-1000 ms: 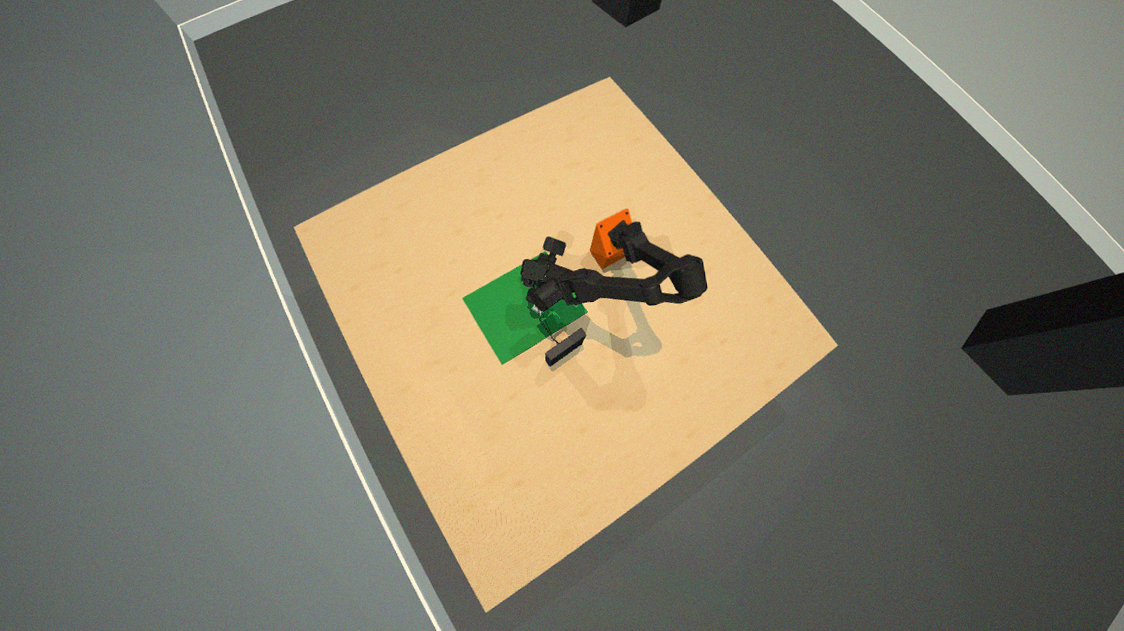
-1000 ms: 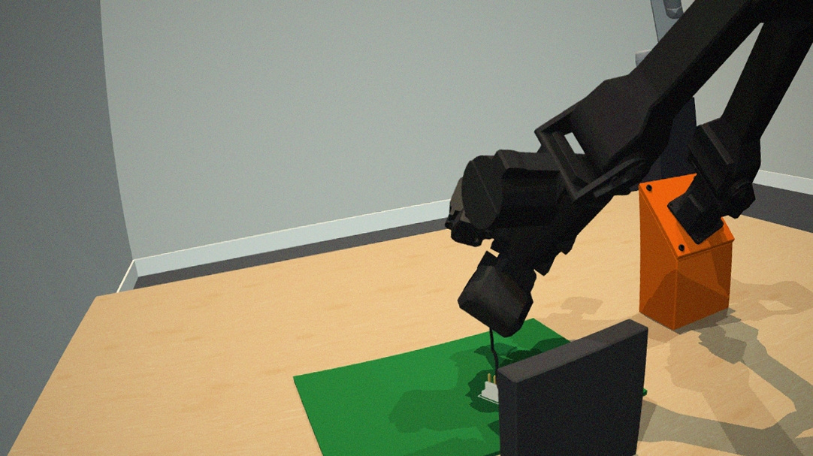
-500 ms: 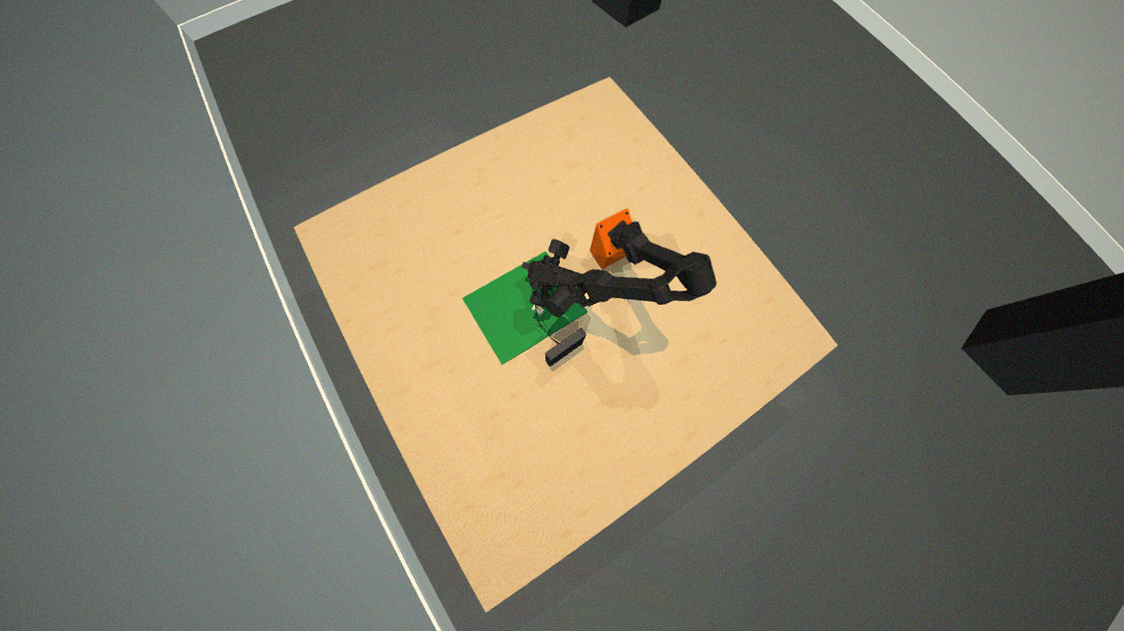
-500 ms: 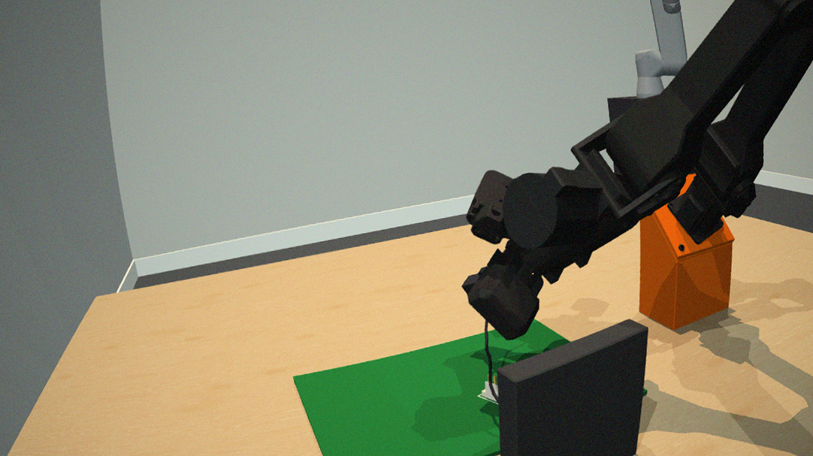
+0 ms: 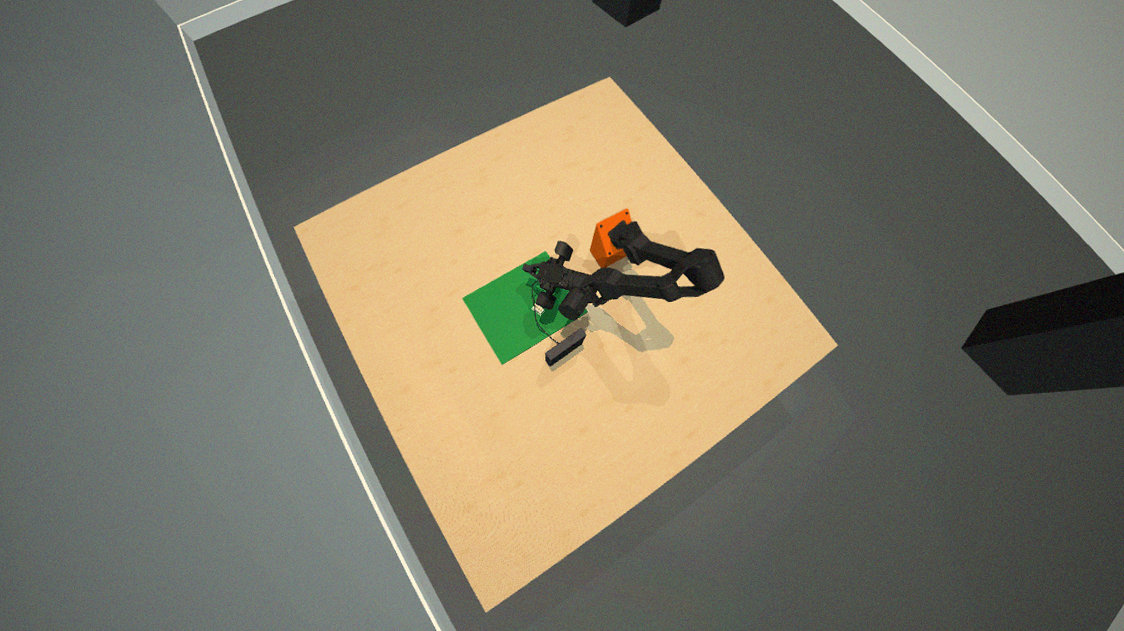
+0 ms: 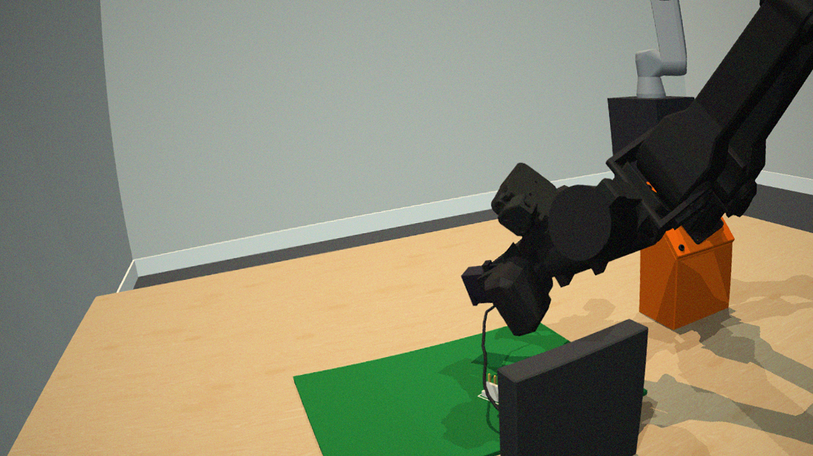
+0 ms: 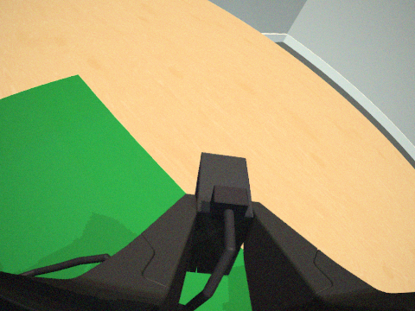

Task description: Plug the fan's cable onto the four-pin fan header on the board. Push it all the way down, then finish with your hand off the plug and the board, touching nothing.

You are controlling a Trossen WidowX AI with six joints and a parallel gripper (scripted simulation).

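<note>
Right now the green board is 7 cm ahead of my gripper tip, 5 cm to the left of it and 11 cm below it. From my gripper tip the other things lie so: black fan 7 cm ahead, 23 cm to the left, 4 cm below; then black plug 1 cm below.
</note>
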